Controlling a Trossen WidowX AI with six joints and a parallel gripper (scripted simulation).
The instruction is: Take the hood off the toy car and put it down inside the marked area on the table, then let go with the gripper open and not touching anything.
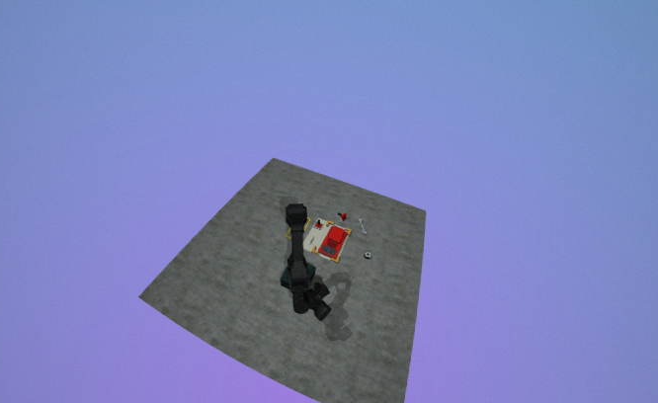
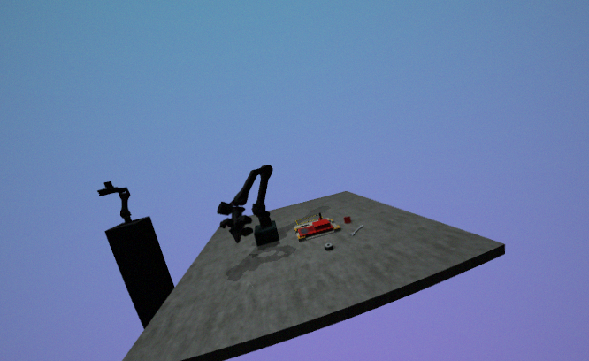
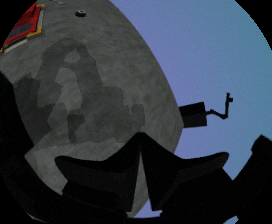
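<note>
The red hood lies 470 mm ahead of my gripper tip, 40 mm to the left of it and 70 mm below it. Also, from my gripper tip: small wheel: 400 mm ahead, 160 mm to the right, 100 mm below; silver wrench: 610 mm ahead, 110 mm to the right, 100 mm below.
</note>
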